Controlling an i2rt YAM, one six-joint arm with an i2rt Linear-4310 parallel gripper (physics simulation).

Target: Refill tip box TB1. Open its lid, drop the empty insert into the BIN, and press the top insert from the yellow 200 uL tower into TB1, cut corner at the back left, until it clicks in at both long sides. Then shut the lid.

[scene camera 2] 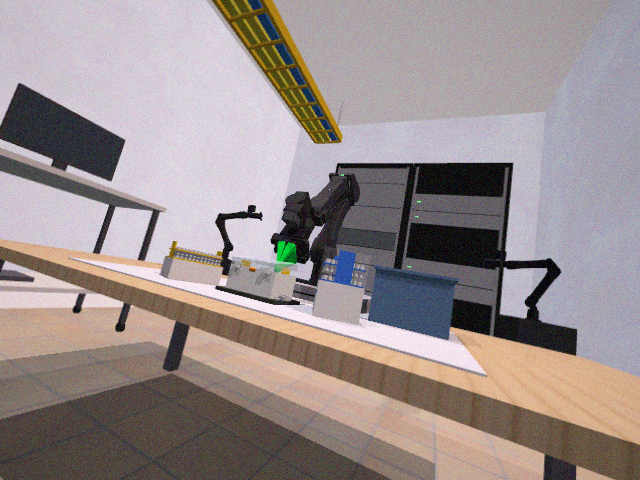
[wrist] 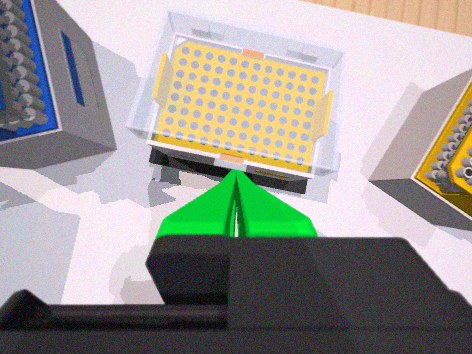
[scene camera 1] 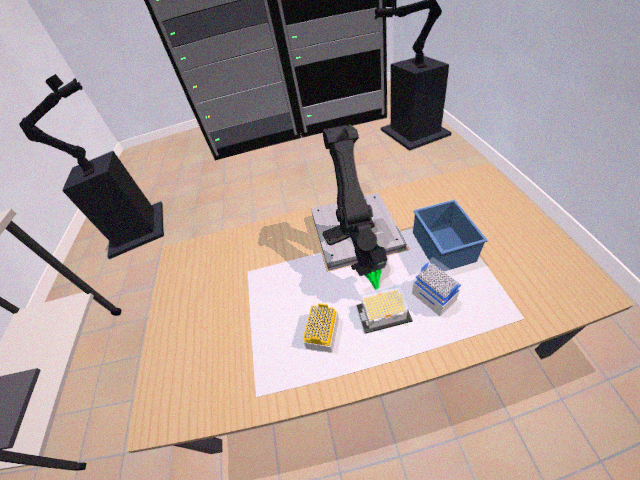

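Tip box TB1 [scene camera 1: 386, 311] [scene camera 2: 258, 279] [wrist: 239, 105] stands on a dark base, its clear lid down over a yellow insert whose holes hold no tips. The insert's cut corner shows at the upper left in the wrist view. My gripper [scene camera 1: 377, 287] [scene camera 2: 279, 268] [wrist: 236, 177] is shut and empty, its green tips pointing down at the arm-side long edge of the box, near the lid's middle. Whether they touch it I cannot tell. The yellow tower [scene camera 1: 320, 326] [scene camera 2: 190, 269] [wrist: 425, 117] stands beside the box, with tips in its top insert. The blue BIN [scene camera 1: 454, 256] [scene camera 2: 412, 303] stands right of the arm base.
A blue tip tower [scene camera 1: 436, 289] [scene camera 2: 338, 302] [wrist: 90, 107] stands between TB1 and the BIN side. The boxes stand on a white mat [scene camera 1: 289, 369] on the wooden table [scene camera 1: 180, 335]. Black pedestals with small arms and server racks stand behind the table.
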